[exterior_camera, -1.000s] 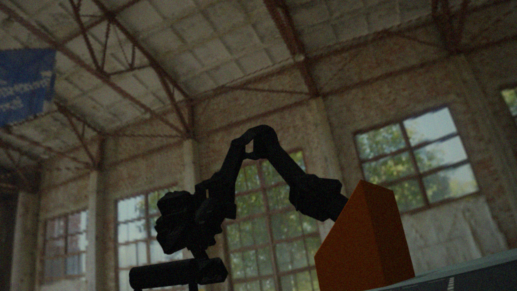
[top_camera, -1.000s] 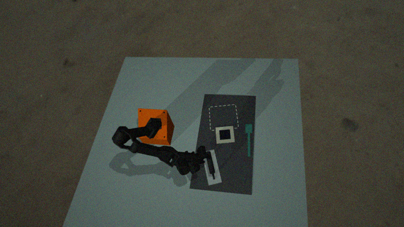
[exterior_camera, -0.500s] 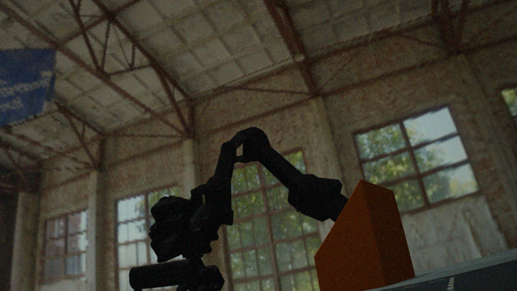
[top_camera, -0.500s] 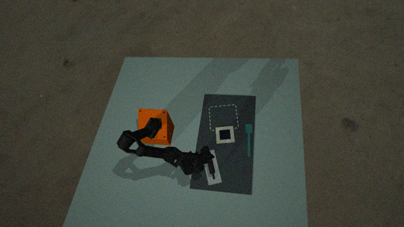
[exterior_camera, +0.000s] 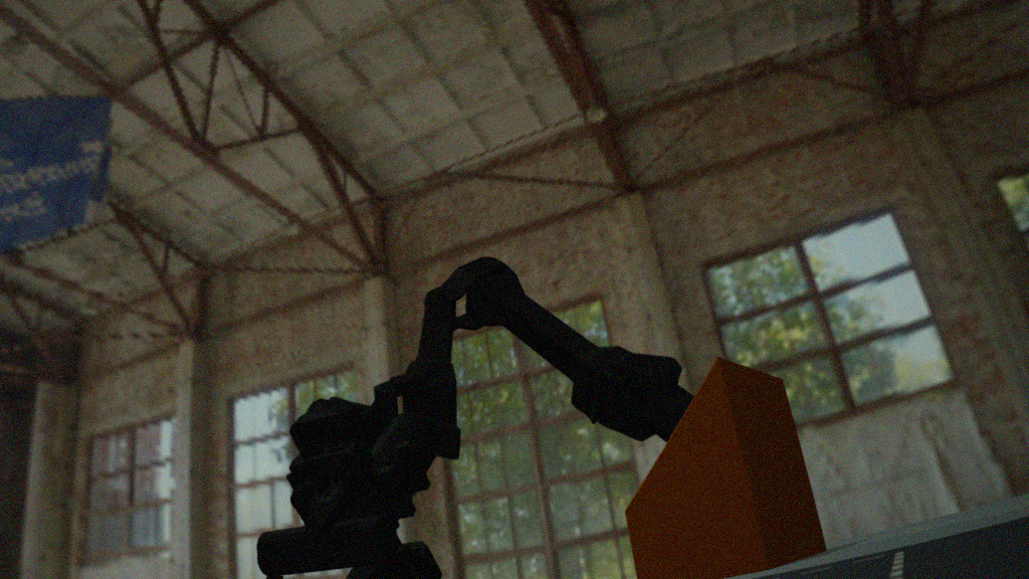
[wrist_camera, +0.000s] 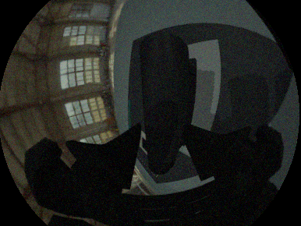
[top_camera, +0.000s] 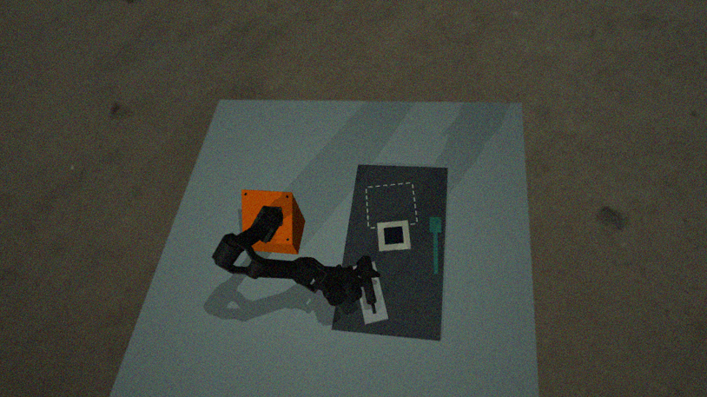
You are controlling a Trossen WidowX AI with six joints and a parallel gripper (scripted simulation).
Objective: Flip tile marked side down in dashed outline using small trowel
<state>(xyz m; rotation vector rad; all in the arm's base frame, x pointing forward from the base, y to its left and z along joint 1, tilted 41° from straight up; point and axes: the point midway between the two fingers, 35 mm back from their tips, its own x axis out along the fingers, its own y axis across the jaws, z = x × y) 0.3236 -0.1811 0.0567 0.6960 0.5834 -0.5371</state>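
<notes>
My gripper tip is 50 mm short of the dark mat, 160 mm to the right of it and 70 mm above it. Round my gripper tip: tile: 50 mm ahead, 180 mm to the left, 50 mm below; then teal spatula-like tool: 190 mm ahead, 180 mm to the left, 50 mm below; then small trowel: 20 mm behind, 10 mm to the right, 10 mm below.
</notes>
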